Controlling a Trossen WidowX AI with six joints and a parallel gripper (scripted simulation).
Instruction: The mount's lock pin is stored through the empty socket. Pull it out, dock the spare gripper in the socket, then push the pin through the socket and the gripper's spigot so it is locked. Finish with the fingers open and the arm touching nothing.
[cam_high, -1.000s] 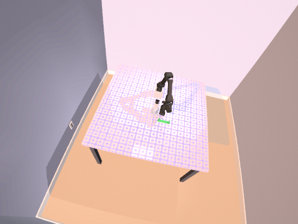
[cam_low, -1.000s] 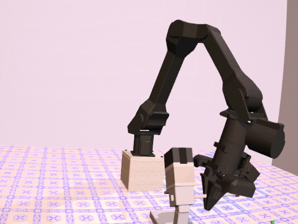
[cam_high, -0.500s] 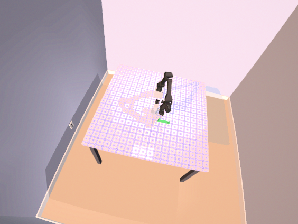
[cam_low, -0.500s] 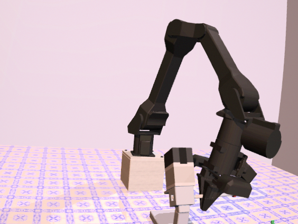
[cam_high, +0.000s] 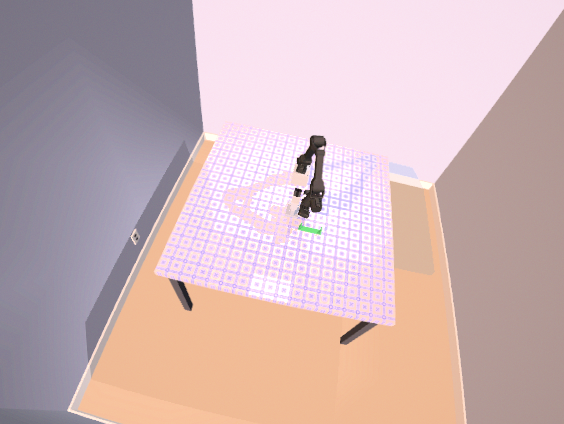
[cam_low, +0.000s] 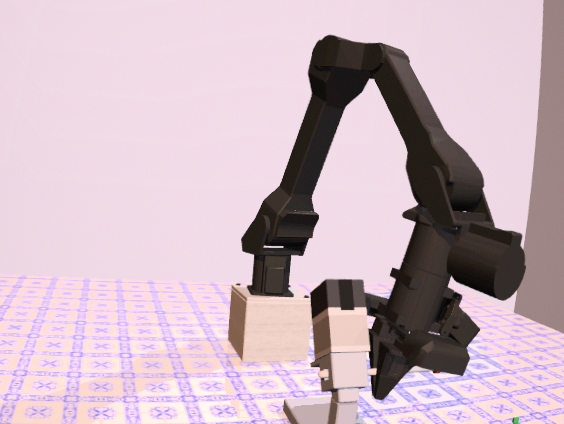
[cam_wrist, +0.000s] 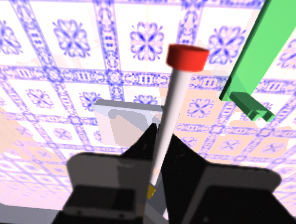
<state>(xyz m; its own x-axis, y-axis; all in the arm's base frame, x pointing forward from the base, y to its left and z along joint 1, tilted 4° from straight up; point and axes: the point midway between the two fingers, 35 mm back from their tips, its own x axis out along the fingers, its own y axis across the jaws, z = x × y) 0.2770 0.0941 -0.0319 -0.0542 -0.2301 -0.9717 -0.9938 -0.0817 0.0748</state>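
Right now the grey-blue mount is 1 cm behind my gripper tip and 4 cm to the right of it. From my gripper tip the other things lie so: spare gripper (2 cm behind, 5 cm to the right, 7 cm above); green pin holder (8 cm ahead, 9 cm to the left, 2 cm below).
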